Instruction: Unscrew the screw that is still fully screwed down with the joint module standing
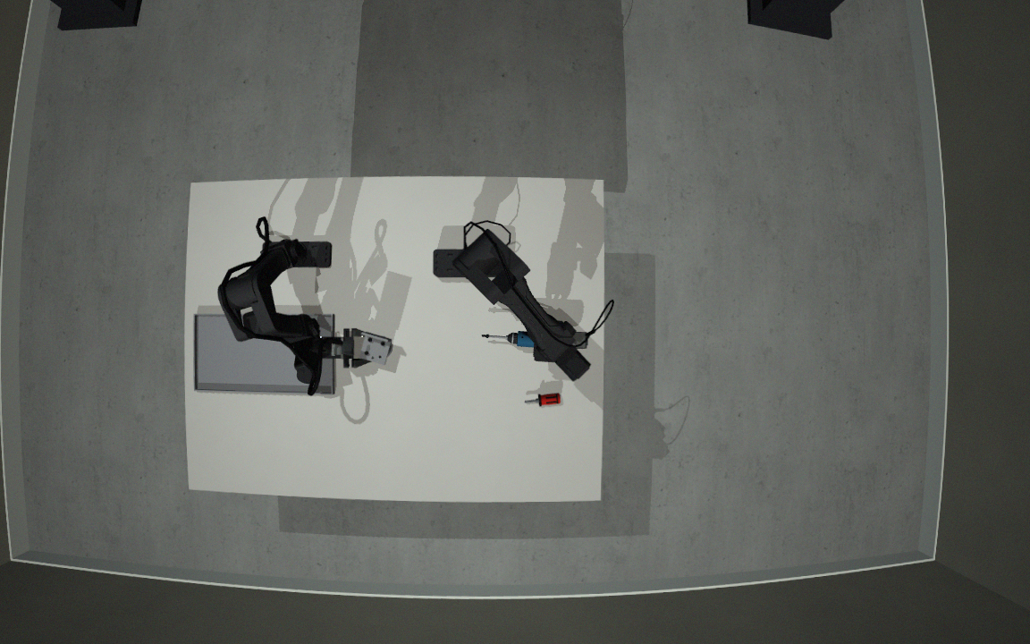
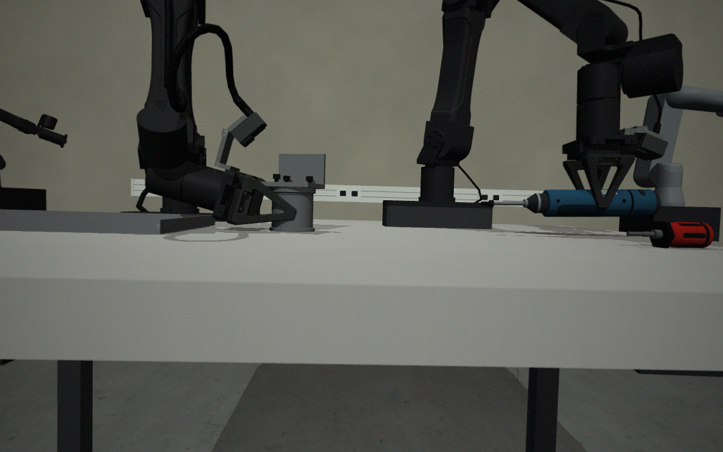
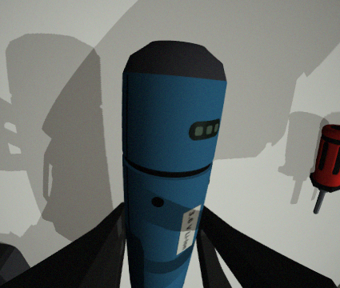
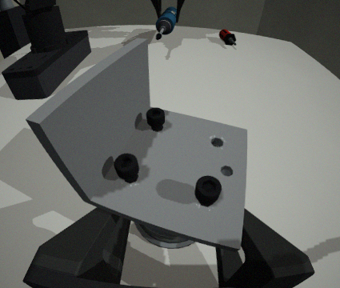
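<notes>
Right now the joint module is right at my right hand. Also, from my right hand: flat grey plate (40 mm ahead, 340 mm to the right, 20 mm below); then grey l-shaped bracket (50 mm above); then screwdriver bit (50 mm behind, 310 mm to the left, 20 mm above).
</notes>
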